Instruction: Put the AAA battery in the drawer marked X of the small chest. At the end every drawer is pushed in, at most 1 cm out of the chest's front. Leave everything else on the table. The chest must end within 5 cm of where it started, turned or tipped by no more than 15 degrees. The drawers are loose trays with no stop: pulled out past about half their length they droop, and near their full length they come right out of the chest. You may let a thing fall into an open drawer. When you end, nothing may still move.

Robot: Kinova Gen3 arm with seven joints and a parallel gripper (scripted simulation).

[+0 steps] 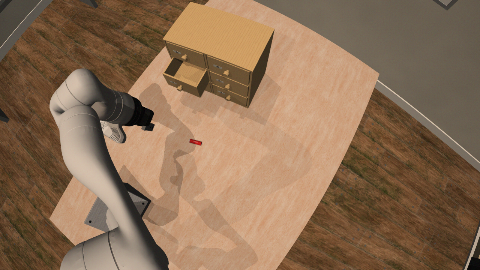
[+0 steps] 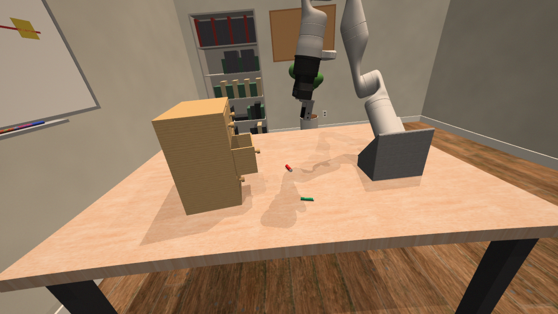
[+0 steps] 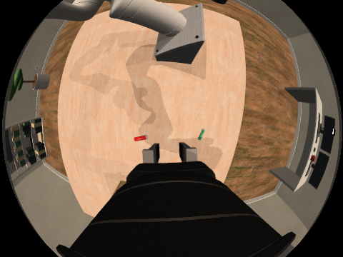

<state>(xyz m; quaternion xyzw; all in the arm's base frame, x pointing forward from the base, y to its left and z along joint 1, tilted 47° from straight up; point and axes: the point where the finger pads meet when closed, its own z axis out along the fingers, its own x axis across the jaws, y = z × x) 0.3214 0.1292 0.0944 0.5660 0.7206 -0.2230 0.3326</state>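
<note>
Now: hand 2 cm short of the green AAA battery, 12 cm to the right of it and 25 cm above it. Also, from my hand: red battery 6 cm ahead, 10 cm to the right, 25 cm below.
</note>
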